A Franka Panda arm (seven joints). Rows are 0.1 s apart.
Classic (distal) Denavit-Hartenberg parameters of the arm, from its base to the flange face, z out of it. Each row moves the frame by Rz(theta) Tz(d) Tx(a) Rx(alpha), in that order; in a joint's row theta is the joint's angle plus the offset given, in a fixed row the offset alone. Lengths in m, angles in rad.
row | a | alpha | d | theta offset
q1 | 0 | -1.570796 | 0.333 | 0
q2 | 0 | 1.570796 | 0 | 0
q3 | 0.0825 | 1.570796 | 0.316 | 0
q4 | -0.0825 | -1.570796 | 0 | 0
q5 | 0 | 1.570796 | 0.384 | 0
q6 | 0.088 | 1.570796 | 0 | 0
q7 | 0 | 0 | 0.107 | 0
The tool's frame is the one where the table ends.
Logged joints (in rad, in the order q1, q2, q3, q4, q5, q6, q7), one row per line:
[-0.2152, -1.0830, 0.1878, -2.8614, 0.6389, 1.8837, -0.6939]
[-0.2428, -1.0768, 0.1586, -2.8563, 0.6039, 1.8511, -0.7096]
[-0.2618, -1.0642, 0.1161, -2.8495, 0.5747, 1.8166, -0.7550]
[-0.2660, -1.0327, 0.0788, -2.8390, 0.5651, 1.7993, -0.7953]
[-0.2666, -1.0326, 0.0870, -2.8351, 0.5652, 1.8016, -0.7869]
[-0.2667, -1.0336, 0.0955, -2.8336, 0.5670, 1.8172, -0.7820]
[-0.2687, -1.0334, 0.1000, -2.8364, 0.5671, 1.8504, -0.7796]
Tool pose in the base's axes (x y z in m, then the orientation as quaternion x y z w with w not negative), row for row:
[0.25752, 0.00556, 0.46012, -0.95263, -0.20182, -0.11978, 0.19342]
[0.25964, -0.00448, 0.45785, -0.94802, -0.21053, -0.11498, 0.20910]
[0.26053, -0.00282, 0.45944, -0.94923, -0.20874, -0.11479, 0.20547]
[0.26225, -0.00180, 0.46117, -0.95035, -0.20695, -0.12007, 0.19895]
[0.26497, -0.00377, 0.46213, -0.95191, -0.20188, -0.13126, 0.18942]
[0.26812, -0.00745, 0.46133, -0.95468, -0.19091, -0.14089, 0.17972]
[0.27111, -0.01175, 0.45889, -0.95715, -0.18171, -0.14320, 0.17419]
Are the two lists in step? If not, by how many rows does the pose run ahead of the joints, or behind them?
The pose runs 2 rows ahead of the joints: the pose in row i belongs to the joints in row i + 2.
